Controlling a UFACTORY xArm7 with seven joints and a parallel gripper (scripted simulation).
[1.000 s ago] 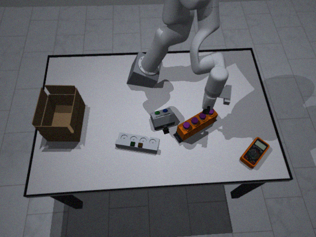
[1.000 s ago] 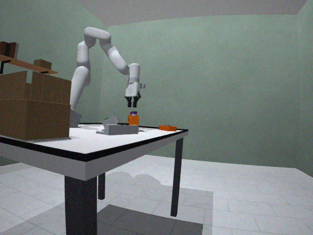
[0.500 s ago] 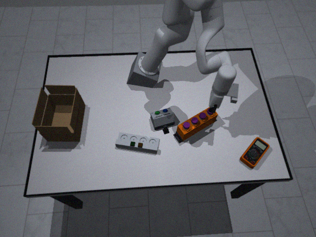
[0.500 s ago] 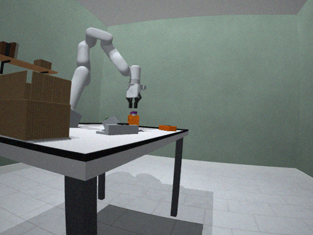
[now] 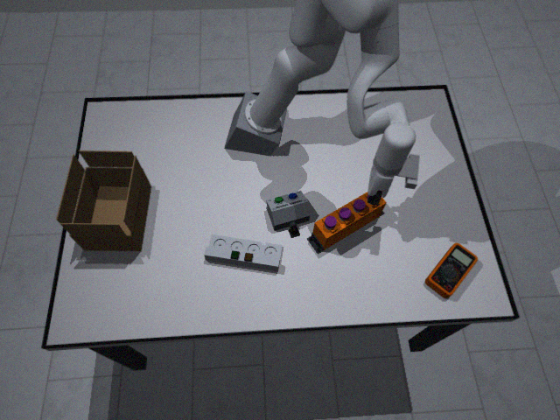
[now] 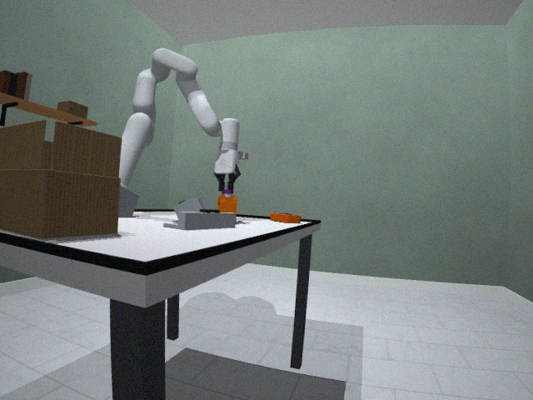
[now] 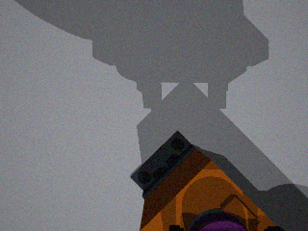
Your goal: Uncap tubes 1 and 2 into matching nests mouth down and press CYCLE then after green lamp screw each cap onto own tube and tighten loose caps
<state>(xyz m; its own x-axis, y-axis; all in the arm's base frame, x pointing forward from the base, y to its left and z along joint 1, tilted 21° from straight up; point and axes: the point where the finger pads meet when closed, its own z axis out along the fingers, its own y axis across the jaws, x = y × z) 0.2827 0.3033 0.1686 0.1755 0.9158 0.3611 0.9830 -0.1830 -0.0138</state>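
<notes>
My gripper is now 2 cm above the tube 1. From my hand the other things lie so: blue key 2 cm behind, 24 cm to the right, 7 cm below; then purple cap 3 cm ahead, 4 cm to the right, 3 cm below; then grey key housing 1 cm ahead, 26 cm to the right, 9 cm below.
</notes>
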